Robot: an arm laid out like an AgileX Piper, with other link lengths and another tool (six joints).
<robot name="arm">
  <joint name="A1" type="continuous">
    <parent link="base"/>
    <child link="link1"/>
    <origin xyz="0 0 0.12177" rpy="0 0 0"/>
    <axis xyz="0 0 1"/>
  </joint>
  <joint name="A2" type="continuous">
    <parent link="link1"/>
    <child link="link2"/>
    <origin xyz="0 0 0" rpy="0 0 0"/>
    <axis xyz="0 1 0"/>
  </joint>
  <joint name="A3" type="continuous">
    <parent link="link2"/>
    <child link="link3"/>
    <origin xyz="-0.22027 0 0.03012" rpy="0 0 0"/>
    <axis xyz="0 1 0"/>
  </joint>
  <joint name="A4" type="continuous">
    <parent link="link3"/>
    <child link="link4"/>
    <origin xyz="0.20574 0 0.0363" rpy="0 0 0"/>
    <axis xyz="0.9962 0 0.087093"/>
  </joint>
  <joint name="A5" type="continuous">
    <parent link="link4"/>
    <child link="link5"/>
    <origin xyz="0 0 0" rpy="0 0 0"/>
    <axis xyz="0 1 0"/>
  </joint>
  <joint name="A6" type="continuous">
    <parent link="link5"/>
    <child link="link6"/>
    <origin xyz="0.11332 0 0.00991" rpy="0 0 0"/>
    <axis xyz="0.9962 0 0.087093"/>
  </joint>
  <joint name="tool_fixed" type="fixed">
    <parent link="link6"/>
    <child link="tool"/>
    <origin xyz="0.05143 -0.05 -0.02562" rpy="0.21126 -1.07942 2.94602"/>
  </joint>
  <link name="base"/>
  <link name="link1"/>
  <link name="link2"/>
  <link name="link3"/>
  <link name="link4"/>
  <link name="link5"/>
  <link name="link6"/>
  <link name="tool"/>
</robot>
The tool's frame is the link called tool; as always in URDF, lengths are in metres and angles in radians. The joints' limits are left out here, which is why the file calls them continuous.
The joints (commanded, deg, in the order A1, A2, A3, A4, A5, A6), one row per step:
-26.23 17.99 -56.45 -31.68 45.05 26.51
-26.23 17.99 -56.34 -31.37 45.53 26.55
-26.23 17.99 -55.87 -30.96 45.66 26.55
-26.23 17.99 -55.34 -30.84 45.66 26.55
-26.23 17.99 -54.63 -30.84 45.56 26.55
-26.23 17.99 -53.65 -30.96 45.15 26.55
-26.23 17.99 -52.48 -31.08 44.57 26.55
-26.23 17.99 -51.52 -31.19 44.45 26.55
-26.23 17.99 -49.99 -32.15 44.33 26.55
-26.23 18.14 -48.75 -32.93 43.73 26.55
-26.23 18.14 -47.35 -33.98 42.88 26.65
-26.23 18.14 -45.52 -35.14 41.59 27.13
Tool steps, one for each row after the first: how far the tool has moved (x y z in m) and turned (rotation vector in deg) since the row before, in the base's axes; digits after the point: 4 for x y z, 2 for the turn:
0.0002 0.0002 -0.0022 0.61 0.26 0.03
0.0016 0.0000 -0.0031 0.57 0.37 0.23
0.0013 -0.0004 -0.0027 0.31 0.44 0.08
0.0015 -0.0007 -0.0032 0.25 0.58 0.04
0.0021 -0.0010 -0.0035 0.07 0.66 0.08
0.0027 -0.0011 -0.0041 0.04 0.73 0.15
0.0016 -0.0009 -0.0043 0.27 0.82 -0.02
0.0009 -0.0024 -0.0059 -0.08 1.63 -0.54
0.0019 -0.0021 -0.0038 -0.34 1.16 -0.20
0.0016 -0.0021 -0.0035 -0.64 1.04 -0.22
0.0030 -0.0023 -0.0048 -0.57 0.93 -0.05

